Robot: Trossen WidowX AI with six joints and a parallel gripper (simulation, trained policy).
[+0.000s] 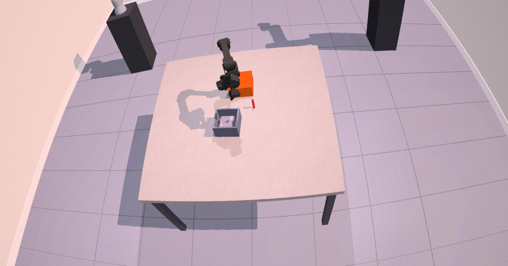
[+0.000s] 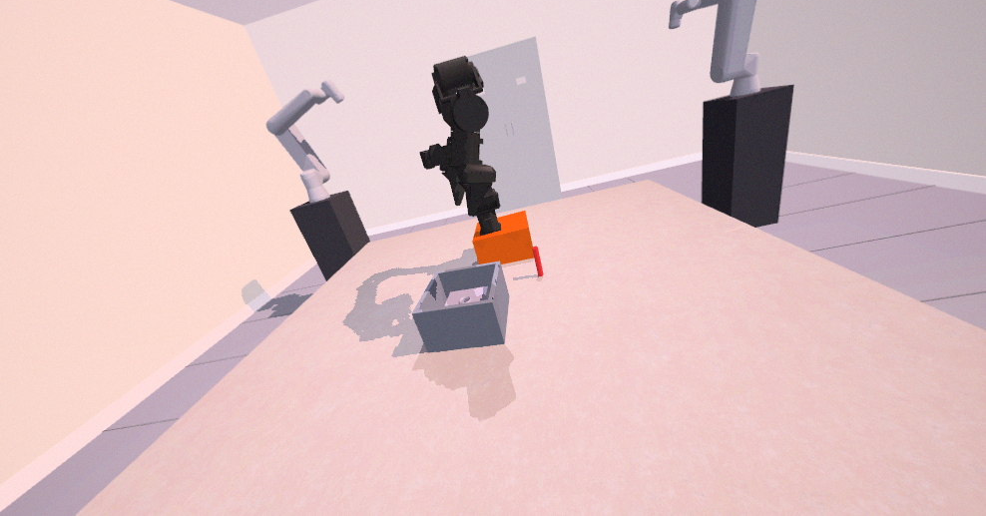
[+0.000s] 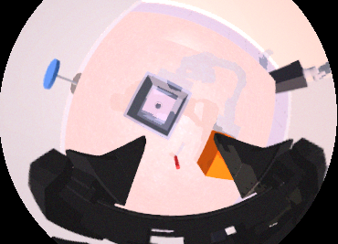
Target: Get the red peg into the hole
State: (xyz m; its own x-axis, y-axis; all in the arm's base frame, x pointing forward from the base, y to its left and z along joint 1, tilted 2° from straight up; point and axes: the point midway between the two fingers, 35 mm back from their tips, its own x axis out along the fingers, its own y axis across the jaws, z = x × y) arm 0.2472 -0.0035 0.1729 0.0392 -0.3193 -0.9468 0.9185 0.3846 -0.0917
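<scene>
My gripper tip is now 7 cm past the red peg, 13 cm to the right of it and 19 cm above it. The rest, counted from my gripper tip: pale plate 6 cm ahead, 4 cm to the right, 19 cm below; grey box 6 cm ahead, 4 cm to the right, 21 cm below.
</scene>
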